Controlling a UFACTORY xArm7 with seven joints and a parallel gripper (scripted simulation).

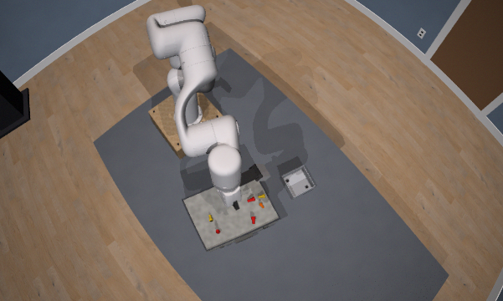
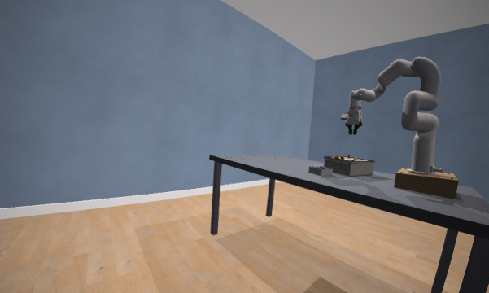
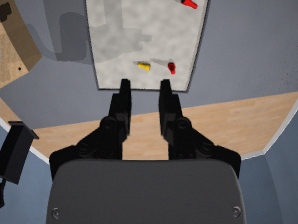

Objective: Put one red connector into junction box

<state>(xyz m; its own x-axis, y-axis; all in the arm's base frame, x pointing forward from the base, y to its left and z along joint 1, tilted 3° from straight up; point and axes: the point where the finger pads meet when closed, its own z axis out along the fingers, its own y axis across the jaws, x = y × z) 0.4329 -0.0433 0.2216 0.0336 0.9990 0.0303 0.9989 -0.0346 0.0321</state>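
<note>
The orange connector is 4 cm ahead of my hand, 11 cm to the left of it and 19 cm below it. From my hand the other things lie so: tool case: 22 cm below.
</note>
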